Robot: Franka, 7 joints.
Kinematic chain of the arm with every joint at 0, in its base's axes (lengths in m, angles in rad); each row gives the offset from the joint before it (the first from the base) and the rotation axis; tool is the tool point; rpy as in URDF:
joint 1: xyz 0 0 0.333 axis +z
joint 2: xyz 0 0 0 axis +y
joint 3: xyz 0 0 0.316 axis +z
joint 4: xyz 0.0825 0 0 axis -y
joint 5: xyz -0.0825 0 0.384 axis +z
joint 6: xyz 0 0 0 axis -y
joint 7: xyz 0.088 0 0 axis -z
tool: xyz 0 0 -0.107 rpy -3.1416 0 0
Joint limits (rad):
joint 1: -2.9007..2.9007
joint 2: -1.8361..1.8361
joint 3: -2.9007..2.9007
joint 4: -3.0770..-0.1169
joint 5: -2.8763..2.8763
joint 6: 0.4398..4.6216
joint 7: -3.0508..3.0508
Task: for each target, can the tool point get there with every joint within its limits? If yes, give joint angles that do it. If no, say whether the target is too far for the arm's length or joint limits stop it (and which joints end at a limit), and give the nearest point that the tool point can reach.
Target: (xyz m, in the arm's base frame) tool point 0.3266 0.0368 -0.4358
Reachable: no: joint limits stop it (at a limit: joint 2) | nearest point 0.3209 0.0362 -0.3593 | short by 0.077 m
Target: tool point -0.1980 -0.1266 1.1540
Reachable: yes | joints -0.2246 -0.0683 -2.0750 -0.3692 -1.1906 2.3447 -0.4983
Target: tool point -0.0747 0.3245 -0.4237
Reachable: no: joint limits stop it (at a limit: joint 2) | nearest point -0.0735 0.3192 -0.3589 | short by 0.065 m
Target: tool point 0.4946 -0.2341 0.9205
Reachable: yes | joints 1.9886 -0.5794 -1.9075 -0.6729 1.1946 1.6350 -0.6419
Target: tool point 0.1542 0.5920 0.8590
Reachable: yes | joints -1.2796 -0.7390 2.0220 -0.6995 -1.7929 1.5081 1.4360
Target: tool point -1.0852 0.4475 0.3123
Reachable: no: too far | nearest point -0.7930 0.3270 0.3179 | short by 0.316 m
